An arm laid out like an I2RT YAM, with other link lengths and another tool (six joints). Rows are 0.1 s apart.
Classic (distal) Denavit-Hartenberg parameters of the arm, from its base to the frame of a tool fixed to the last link. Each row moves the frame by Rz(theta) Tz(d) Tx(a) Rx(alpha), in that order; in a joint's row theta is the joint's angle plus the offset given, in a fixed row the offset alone. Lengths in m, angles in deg.
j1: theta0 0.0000  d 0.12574  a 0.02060  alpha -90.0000
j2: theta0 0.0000  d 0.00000  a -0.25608  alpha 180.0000
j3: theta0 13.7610  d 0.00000  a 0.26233  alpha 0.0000
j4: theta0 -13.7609  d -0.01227  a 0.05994  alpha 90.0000
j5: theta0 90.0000  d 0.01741  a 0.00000  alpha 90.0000
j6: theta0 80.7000  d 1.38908  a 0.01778  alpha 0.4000
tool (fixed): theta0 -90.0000  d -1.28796  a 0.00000  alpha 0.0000
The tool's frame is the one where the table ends.
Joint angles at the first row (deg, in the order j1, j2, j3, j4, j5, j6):
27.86, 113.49, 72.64, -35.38, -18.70, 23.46
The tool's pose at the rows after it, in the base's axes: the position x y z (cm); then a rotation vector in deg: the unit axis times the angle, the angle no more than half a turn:
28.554 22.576 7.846 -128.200 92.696 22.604
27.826 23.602 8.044 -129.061 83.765 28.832
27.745 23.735 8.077 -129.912 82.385 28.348
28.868 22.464 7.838 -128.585 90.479 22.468
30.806 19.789 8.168 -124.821 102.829 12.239
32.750 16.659 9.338 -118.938 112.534 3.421
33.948 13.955 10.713 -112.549 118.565 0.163
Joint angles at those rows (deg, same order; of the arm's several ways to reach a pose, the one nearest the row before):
28.16, 115.44, 72.64, -35.29, -23.57, 21.67
28.86, 115.98, 72.64, -34.59, -29.78, 17.32
29.19, 115.94, 72.75, -34.63, -29.58, 16.45
27.68, 115.68, 72.90, -34.87, -24.23, 19.88
24.45, 114.52, 73.52, -36.34, -15.81, 24.45
20.23, 112.66, 74.50, -38.11, -9.63, 27.48
15.97, 110.63, 75.04, -39.59, -8.03, 29.26

